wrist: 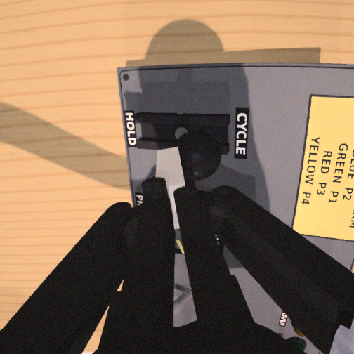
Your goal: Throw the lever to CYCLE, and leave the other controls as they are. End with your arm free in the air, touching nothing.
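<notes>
The lever's black ball knob (200, 156) shows in the wrist view over the lower edge of a dark slotted guide (152, 119). The HOLD label (130, 128) is at the guide's left end and the CYCLE label (241, 133) at its right end. The knob appears right of the guide's middle, toward CYCLE; the lever's shaft is mostly hidden under it, so its exact tilt is hard to tell. My gripper (170, 164) is shut and empty, with its black fingertips just below and left of the knob. Whether a fingertip touches the knob cannot be told.
The grey control panel (280, 110) lies on a wooden surface (60, 60). A yellow program card (325, 165) is at the right. A green control (297, 343) shows partly at the lower right. My fingers cover much of the lower panel, with partly hidden labels beside them.
</notes>
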